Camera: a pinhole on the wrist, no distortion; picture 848 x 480 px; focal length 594.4 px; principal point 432.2 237.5 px. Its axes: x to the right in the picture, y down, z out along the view. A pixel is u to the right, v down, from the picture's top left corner.
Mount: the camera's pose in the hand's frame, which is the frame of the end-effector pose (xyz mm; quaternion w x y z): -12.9 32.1 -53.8 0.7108 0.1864 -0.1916 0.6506
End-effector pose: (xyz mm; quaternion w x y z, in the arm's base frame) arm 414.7 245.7 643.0 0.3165 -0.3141 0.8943 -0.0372
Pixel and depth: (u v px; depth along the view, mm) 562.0 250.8 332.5
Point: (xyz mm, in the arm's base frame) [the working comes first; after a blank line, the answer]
In the camera's frame: 72.6 7.4 332.5

628.9 234.5 462.4
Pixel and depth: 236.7 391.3 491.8
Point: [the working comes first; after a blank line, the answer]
In the camera's frame: -161.8 127.3 491.8

871.7 103.0 598.0
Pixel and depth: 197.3 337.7 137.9
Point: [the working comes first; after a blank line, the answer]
In the camera's frame: -54.5 23.2 137.9

508.0 209.9 660.1
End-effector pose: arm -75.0 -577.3 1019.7 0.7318 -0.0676 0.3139 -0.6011
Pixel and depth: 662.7 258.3 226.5
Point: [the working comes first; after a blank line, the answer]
In the camera's frame: 87.8 7.9 226.5

16.4 -612.4 1179.0
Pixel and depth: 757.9 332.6 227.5
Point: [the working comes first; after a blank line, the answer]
In the camera's frame: 124.7 36.4 227.5

53.2 -585.7 1188.9
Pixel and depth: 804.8 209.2 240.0
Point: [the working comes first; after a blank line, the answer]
In the camera's frame: 150.4 -11.4 240.0

79.4 -634.5 1183.2
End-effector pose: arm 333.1 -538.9 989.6 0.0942 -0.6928 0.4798 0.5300
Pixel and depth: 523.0 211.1 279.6
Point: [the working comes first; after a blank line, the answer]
In the camera's frame: 42.7 -12.4 279.6

257.8 -363.3 878.0
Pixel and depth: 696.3 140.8 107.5
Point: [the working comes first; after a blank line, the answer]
In the camera's frame: 47.8 -17.5 107.5

280.3 -510.2 965.1
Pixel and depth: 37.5 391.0 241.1
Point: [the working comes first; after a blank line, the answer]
In the camera's frame: -160.1 62.3 241.1

460.0 -323.1 953.5
